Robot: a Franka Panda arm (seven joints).
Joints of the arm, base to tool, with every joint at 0 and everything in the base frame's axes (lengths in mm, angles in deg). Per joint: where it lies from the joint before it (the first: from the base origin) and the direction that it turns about. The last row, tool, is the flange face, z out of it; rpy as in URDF.
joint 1: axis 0 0 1 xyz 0.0 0.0 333.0
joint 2: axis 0 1 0 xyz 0.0 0.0 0.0
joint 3: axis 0 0 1 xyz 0.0 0.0 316.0
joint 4: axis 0 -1 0 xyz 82.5 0.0 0.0
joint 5: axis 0 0 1 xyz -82.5 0.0 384.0
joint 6: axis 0 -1 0 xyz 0.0 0.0 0.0
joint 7: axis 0 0 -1 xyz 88.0 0.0 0.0
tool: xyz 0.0 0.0 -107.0 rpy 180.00 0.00 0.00
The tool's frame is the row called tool.
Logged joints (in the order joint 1, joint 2, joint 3, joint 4, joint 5, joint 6, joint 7), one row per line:
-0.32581 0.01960 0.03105 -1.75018 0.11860 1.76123 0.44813
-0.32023 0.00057 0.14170 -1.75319 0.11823 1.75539 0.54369
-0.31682 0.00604 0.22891 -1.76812 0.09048 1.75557 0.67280
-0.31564 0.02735 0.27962 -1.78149 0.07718 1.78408 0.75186
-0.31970 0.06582 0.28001 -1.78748 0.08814 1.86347 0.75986
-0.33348 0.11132 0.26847 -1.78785 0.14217 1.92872 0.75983
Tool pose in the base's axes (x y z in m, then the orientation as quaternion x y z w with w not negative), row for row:
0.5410 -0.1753 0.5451 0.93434 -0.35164 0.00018 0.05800
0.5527 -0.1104 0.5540 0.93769 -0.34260 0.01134 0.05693
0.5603 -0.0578 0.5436 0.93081 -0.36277 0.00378 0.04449
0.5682 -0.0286 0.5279 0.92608 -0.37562 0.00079 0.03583
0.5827 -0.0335 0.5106 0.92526 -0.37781 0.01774 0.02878
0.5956 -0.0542 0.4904 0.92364 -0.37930 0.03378 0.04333
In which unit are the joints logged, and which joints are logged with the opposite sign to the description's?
The joints are logged in radians. Opposite sign: joint 5.
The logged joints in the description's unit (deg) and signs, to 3 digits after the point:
-18.668 1.123 1.779 -100.278 -6.795 100.911 25.676
-18.348 0.033 8.119 -100.450 -6.774 100.576 31.151
-18.152 0.346 13.116 -101.306 -5.184 100.587 38.549
-18.085 1.567 16.021 -102.072 -4.422 102.220 43.078
-18.317 3.771 16.043 -102.415 -5.050 106.769 43.537
-19.107 6.378 15.382 -102.436 -8.146 110.508 43.535

